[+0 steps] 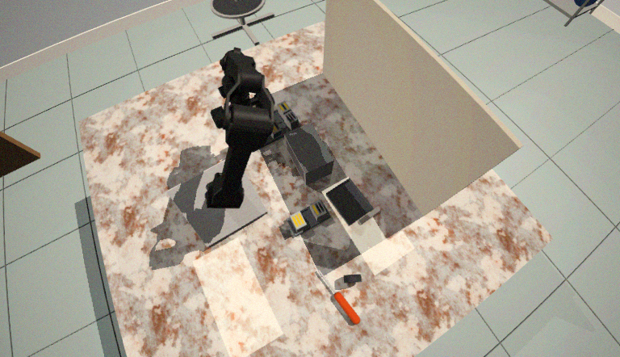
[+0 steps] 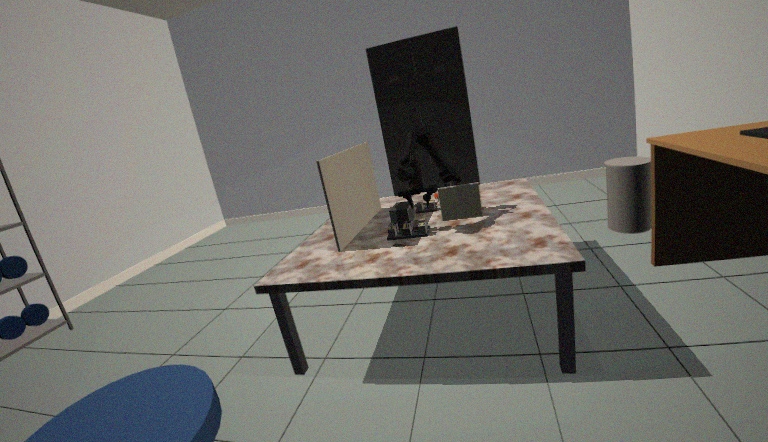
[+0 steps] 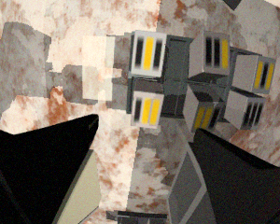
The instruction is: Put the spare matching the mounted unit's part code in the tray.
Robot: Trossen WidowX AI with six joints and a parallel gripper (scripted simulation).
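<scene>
Now: gripper tip 10 mm to the left of the spare and 80 mm above it. From my gripper tip the other things lie so: dark tray 140 mm ahead, 370 mm to the right, 120 mm below; then grey mounted unit 120 mm ahead, 170 mm to the right, 70 mm below; then tall beige panel 360 mm ahead, 210 mm to the right, 100 mm above.
</scene>
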